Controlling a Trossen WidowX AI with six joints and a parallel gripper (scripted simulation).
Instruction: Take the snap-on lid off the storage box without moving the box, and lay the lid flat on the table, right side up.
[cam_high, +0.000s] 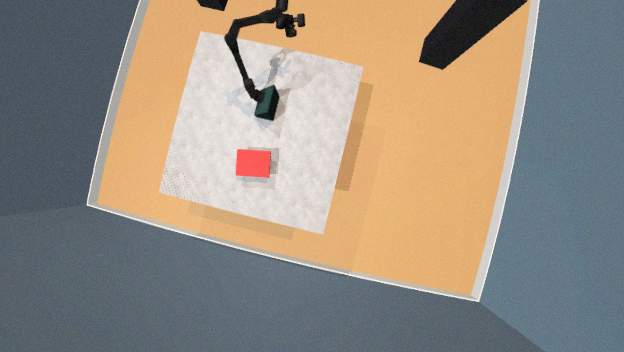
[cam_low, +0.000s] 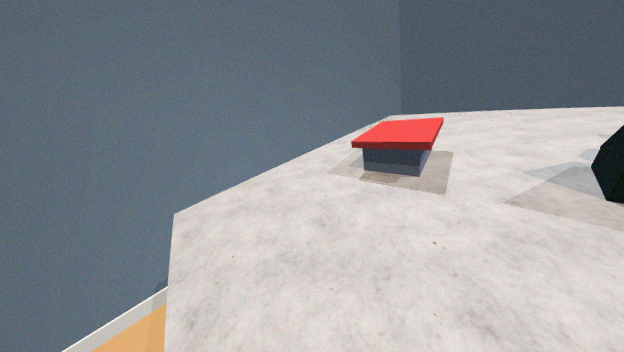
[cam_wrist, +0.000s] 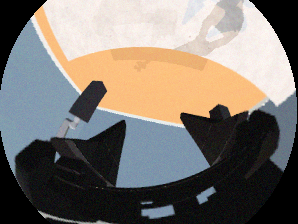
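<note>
Now: the red lid 950 mm ahead of my gripper tip, 110 mm below it and 50 mm to the right of it. From my gripper tip the other things lie so: storage box: 950 mm ahead, 150 mm below, 50 mm to the right.
</note>
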